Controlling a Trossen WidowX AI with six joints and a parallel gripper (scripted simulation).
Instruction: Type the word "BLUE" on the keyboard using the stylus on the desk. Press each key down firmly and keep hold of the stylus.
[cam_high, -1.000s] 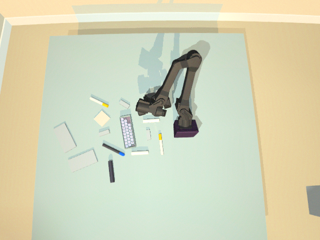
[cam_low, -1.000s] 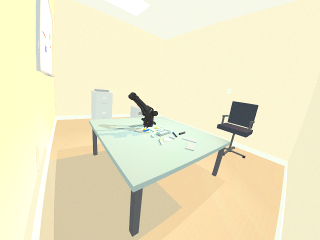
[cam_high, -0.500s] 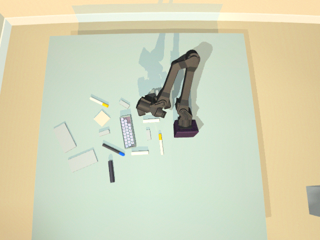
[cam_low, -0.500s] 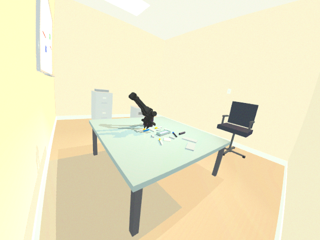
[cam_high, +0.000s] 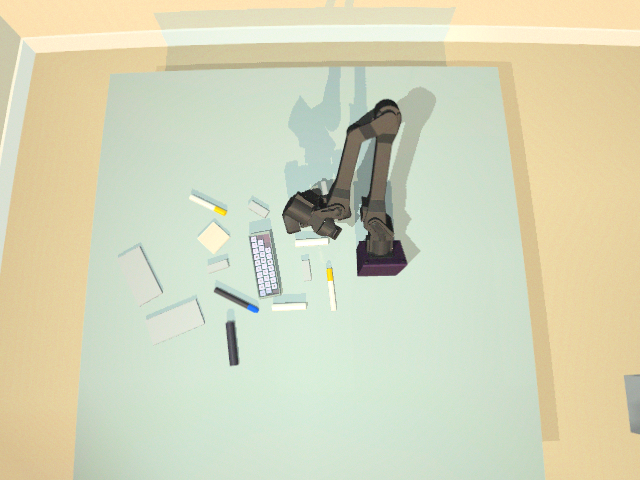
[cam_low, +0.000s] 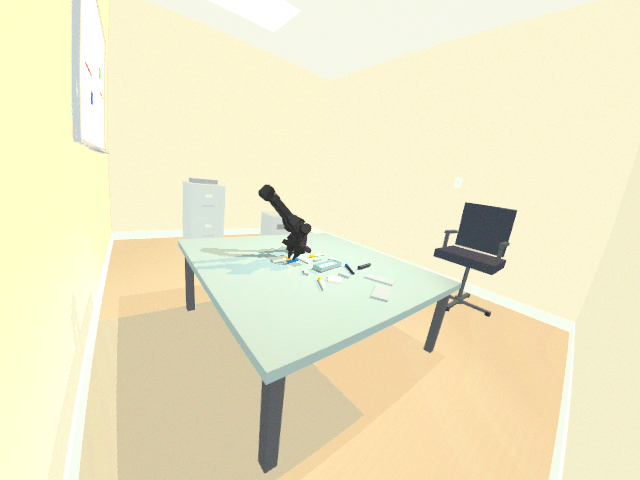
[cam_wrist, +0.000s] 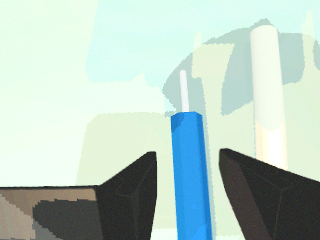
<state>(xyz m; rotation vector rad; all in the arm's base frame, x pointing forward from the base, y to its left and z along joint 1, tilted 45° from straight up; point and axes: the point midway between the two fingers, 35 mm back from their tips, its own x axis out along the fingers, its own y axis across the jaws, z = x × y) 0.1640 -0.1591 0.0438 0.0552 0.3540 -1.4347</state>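
My gripper tip is 10 mm to the left of the blue stylus and 10 mm above it. Also, from my gripper tip: tan block 300 mm ahead, 70 mm to the left, 20 mm below; dark cylinder 250 mm ahead, 380 mm to the left, 10 mm below; pale stylus tip 10 mm ahead, 40 mm to the right, 10 mm below.
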